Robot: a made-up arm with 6 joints. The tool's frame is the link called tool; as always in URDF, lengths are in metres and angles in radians. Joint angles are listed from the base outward. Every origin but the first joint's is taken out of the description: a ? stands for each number. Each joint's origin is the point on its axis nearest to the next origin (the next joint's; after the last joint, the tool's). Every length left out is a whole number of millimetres.
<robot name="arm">
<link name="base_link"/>
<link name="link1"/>
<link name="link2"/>
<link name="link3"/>
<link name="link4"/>
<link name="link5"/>
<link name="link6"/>
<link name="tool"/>
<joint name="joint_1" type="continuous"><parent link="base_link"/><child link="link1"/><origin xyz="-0.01 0.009 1.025"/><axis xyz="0 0 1"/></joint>
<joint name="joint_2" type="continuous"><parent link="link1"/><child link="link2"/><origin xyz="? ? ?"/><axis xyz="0 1 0"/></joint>
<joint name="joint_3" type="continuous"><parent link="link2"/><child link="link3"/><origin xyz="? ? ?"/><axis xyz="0 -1 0"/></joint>
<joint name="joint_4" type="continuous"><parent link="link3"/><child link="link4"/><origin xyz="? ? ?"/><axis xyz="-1 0 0"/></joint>
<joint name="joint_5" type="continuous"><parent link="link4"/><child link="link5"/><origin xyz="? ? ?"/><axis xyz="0 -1 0"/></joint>
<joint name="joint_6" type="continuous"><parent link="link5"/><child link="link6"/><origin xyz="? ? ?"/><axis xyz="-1 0 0"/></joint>
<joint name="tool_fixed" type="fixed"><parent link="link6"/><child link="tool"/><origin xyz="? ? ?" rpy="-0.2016 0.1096 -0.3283"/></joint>
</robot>
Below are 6 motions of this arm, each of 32 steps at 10 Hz.
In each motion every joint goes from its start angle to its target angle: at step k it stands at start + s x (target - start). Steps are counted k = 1, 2, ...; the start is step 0. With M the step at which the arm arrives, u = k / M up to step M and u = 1 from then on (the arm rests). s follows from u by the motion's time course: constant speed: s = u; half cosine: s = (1 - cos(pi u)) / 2; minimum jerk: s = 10 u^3 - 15 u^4 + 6 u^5.
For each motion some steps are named. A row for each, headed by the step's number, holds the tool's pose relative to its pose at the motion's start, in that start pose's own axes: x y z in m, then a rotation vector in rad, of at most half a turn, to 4 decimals.
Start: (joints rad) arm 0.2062 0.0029 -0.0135 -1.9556 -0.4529 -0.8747
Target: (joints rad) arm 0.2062 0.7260 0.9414 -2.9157 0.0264 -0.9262
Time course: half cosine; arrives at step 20
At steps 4, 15, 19, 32:
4: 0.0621 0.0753 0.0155 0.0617 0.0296 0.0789
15: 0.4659 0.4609 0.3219 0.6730 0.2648 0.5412
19: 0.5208 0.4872 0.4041 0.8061 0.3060 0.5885
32: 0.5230 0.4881 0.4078 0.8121 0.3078 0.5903

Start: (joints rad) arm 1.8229 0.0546 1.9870 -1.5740 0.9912 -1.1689
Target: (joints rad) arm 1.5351 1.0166 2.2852 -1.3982 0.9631 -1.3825
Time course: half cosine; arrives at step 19
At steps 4, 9, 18, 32:
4: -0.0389 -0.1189 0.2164 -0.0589 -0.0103 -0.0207
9: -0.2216 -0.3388 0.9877 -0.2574 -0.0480 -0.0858
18: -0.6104 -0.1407 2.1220 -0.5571 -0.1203 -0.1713
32: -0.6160 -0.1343 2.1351 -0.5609 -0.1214 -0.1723

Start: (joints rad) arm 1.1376 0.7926 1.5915 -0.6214 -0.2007 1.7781
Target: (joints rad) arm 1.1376 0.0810 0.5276 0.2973 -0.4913 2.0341
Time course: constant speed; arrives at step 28
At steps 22, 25, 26, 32:
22: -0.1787 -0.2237 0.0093 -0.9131 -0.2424 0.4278
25: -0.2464 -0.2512 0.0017 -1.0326 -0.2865 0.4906
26: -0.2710 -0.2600 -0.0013 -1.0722 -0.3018 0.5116
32: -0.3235 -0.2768 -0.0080 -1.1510 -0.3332 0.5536

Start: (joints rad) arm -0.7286 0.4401 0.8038 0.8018 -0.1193 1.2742
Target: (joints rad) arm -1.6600 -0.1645 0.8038 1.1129 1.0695 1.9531
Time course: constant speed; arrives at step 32
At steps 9, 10, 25, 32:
9: -0.1546 -0.1242 -0.7565 -0.4142 0.1467 -0.3423
10: -0.1835 -0.1492 -0.8293 -0.4674 0.1587 -0.3769
25: -0.7600 -0.7220 -1.5361 -1.3687 0.1846 -0.8232
32: -1.0377 -1.0526 -1.5942 -1.8087 0.0666 -0.9977

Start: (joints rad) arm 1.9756 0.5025 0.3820 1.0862 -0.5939 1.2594
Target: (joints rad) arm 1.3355 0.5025 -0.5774 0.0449 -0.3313 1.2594
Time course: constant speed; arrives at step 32
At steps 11, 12, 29, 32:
11: 0.0800 0.7938 0.2479 0.3009 -0.1979 0.3727
12: 0.0712 0.8653 0.2689 0.3326 -0.2087 0.4092
29: -0.4364 1.8903 0.6052 0.9261 -0.1906 1.0675
32: -0.5813 2.0146 0.6623 1.0326 -0.1474 1.1891

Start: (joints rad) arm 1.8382 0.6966 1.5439 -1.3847 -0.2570 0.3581
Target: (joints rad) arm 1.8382 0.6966 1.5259 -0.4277 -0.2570 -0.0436
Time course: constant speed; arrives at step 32
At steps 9, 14, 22, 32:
9: 0.0099 -0.0127 -0.0150 -0.1374 -0.0077 -0.0880
14: 0.0152 -0.0208 -0.0227 -0.2129 -0.0147 -0.1379
22: 0.0233 -0.0353 -0.0336 -0.3325 -0.0304 -0.2184
32: 0.0325 -0.0553 -0.0445 -0.4807 -0.0580 -0.3188

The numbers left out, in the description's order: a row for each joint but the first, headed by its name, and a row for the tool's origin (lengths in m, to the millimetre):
joint_2: 0.183 0.004 0
joint_3: 0.025 0 1.391
joint_4: 1.718 0 0.259
joint_5: 0 0.024 -0.007
joint_6: 0.133 0 0.013
tool: 0 0.008 -0.021

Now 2 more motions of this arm.
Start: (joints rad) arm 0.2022 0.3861 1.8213 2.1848 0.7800 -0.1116
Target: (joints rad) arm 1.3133 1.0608 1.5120 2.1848 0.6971 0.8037
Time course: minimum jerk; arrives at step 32
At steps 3, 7, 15, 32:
3: 0.0050 0.0130 0.0139 0.0041 -0.0032 -0.0016
7: 0.0555 0.1240 0.1535 0.0416 -0.0342 -0.0190
15: 0.4103 0.3144 1.1946 0.2263 -0.2445 -0.1978
32: 0.6413 -0.9491 2.8228 0.3852 -0.5607 -0.7576

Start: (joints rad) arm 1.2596 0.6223 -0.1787 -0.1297 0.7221 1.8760
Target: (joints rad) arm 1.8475 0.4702 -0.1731 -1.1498 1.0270 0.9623
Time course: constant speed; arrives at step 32
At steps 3, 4, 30, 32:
3: -0.0113 -0.0858 0.1038 0.1438 0.0680 -0.0039
4: -0.0167 -0.1146 0.1380 0.1920 0.0901 -0.0047
30: -0.4313 -0.8663 0.9047 1.4282 0.6386 0.0967
32: -0.4828 -0.9223 0.9504 1.5155 0.6852 0.1145

